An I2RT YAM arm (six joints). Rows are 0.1 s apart.
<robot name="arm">
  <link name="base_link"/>
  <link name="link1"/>
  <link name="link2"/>
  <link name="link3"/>
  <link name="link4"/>
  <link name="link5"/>
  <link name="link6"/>
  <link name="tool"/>
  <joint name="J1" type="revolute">
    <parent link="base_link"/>
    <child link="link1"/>
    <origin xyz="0 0 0.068" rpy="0 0 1.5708"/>
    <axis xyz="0 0 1"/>
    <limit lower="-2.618" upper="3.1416"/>
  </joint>
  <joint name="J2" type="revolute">
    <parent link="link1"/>
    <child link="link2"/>
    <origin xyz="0.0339 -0.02 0.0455" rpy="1.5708 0 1.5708"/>
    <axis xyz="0 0 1"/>
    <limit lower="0" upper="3.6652"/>
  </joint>
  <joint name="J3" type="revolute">
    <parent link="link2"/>
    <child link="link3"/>
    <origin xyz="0.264 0 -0.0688" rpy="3.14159 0 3.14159"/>
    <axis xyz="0 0 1"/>
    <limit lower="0" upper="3.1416"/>
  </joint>
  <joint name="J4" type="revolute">
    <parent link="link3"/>
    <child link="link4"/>
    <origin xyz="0.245 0.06 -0.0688" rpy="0 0 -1.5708"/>
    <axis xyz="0 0 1"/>
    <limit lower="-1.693" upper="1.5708"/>
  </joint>
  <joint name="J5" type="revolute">
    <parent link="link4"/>
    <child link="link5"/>
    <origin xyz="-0.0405 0.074 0.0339" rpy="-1.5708 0 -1.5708"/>
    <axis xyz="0 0 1"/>
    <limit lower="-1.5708" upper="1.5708"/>
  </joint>
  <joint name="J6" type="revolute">
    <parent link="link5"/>
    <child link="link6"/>
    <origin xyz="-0.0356 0 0.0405" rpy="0 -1.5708 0"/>
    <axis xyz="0 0 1"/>
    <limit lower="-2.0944" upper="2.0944"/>
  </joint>
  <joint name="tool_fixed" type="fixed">
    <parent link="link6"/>
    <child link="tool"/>
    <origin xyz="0 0 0"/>
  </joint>
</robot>
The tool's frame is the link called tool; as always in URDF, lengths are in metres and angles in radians.
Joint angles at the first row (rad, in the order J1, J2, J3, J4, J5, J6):
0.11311 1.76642 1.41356 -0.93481 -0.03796 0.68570
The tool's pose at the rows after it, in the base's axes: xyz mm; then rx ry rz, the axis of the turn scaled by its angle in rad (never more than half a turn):
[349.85 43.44 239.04 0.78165 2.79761 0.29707]
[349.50 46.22 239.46 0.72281 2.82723 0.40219]
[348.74 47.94 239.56 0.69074 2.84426 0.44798]
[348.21 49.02 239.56 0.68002 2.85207 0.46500]
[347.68 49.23 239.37 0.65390 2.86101 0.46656]
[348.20 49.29 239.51 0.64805 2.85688 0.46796]
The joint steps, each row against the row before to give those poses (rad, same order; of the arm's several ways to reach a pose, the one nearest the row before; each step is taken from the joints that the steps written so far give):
0.00001 -0.00001 -0.00004 0.00003 -0.06523 -0.01295
-0.00002 -0.00001 0.00003 0.00073 -0.07973 -0.03283
0.00155 0.00001 -0.00002 -0.00455 -0.03585 -0.01791
0.00191 0.00000 0.00001 -0.00344 -0.01335 -0.00496
0.00035 0.00000 -0.00036 -0.00423 -0.00421 -0.01834
0.00000 0.00002 0.00000 0.00498 0.00000 -0.00267

